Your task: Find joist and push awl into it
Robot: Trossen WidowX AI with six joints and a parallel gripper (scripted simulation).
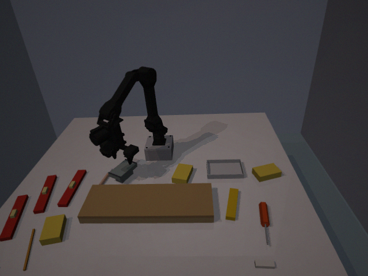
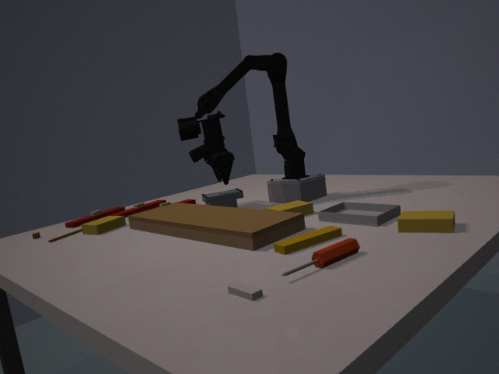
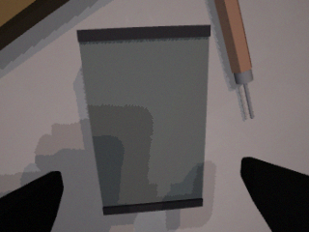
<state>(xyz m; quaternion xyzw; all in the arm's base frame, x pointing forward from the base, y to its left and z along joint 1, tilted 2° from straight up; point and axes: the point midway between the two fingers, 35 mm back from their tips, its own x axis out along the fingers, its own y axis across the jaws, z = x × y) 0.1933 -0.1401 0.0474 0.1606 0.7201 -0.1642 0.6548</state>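
The stud finder lies 7 cm below my gripper tip and 1 cm behind it. The rest, counted from my gripper tip: thin stick 41 cm ahead, 25 cm to the right, 8 cm below; then awl 9 cm to the right, 8 cm below; then grey tray 47 cm to the left, 7 cm below, 5 cm behind.
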